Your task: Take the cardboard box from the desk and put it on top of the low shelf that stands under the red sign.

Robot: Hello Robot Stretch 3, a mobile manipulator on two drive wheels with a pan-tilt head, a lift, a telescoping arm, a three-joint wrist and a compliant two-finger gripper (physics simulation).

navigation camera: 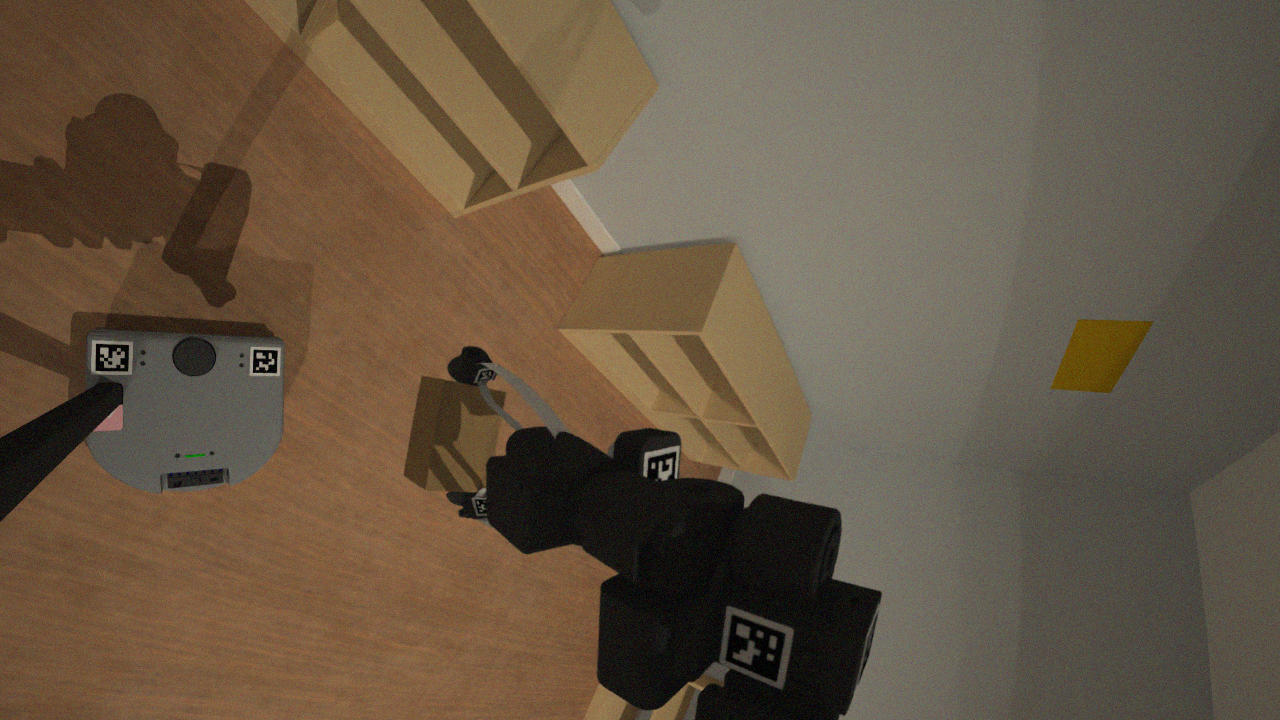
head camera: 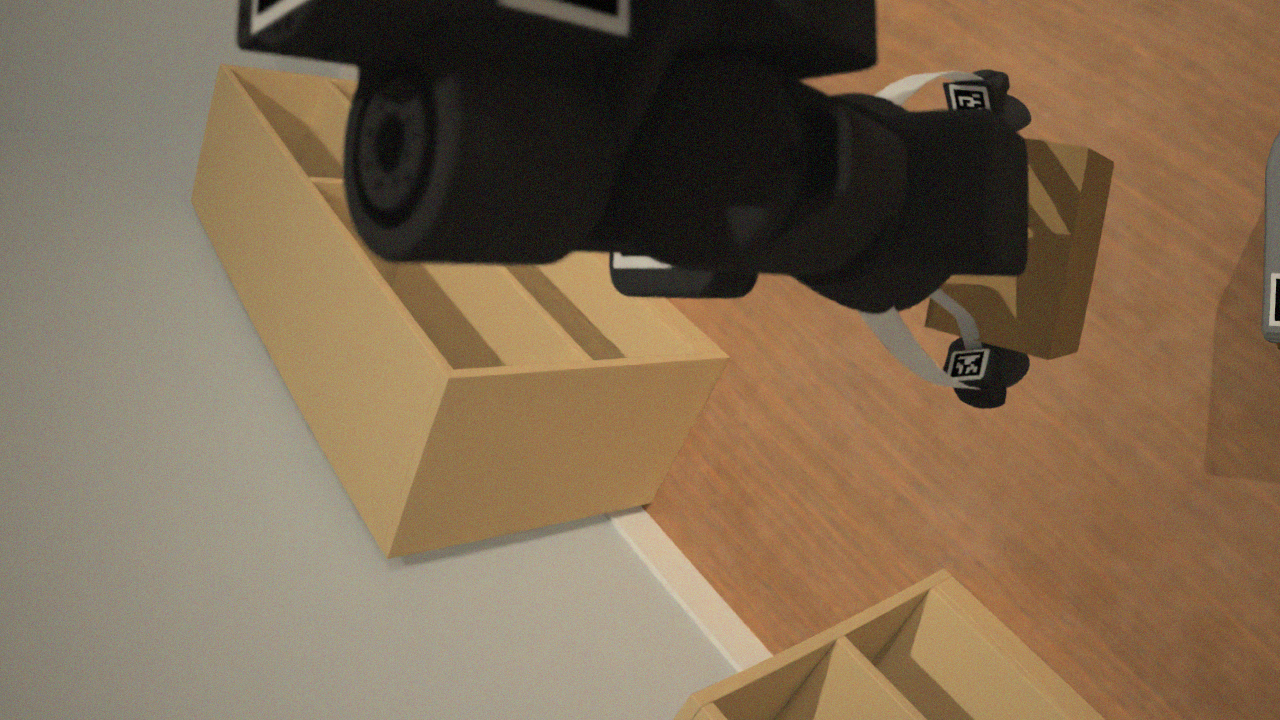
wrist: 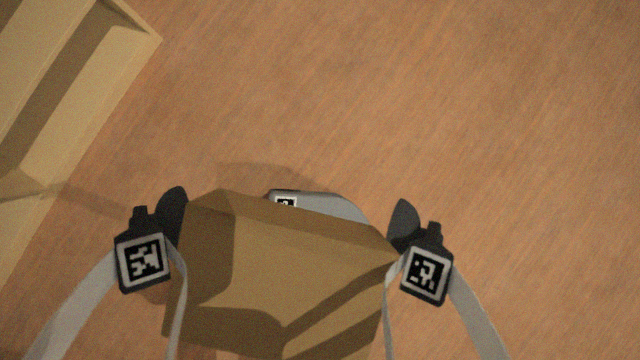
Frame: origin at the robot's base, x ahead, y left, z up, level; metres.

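Seen in the pictures: gripper, between the fingertips: [wrist: 290, 218]; robot's base, origin of its link: [navigation camera: 195, 355].
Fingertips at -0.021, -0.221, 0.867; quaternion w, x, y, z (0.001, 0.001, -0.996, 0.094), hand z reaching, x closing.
Observation:
Pixels of each thing's top centre, then the offset from my fingertips to it, as dx, dy, dz. Level surfaces: height alone.
- brown cardboard box, centre of its top: [wrist: 279, 297] [head camera: 999, 239] [navigation camera: 469, 440] +0.002, +0.023, +0.055
- yellow sign, centre of its top: [navigation camera: 1129, 360] +0.165, -1.606, +0.985
- wooden floor, height of its surface: dz -0.867
- wooden shelf, height of its surface: dz -0.787
The brown cardboard box [head camera: 1056, 295] [navigation camera: 438, 420] [wrist: 300, 280] is held in the air between the two fingertips of my gripper [head camera: 1006, 237] [navigation camera: 468, 435] [wrist: 290, 218], which is shut on it. The box is slightly tilted in the wrist view, with a fingertip at each side. Low wooden shelves stand along the wall: one [head camera: 554, 438] [navigation camera: 644, 286] is near the arm, and another [head camera: 810, 658] [navigation camera: 590, 53] stands beyond a gap. The red sign and the desk do not show, so I cannot tell which shelf is under that sign.
A yellow sign [navigation camera: 1100, 356] hangs on the grey wall [navigation camera: 895, 223]. My grey base [navigation camera: 196, 411] [wrist: 330, 204] stands on the wooden floor [navigation camera: 358, 573] [wrist: 450, 125] below the box. A piece of another wooden shelf [navigation camera: 608, 702] shows at the bottom of the navigation view.

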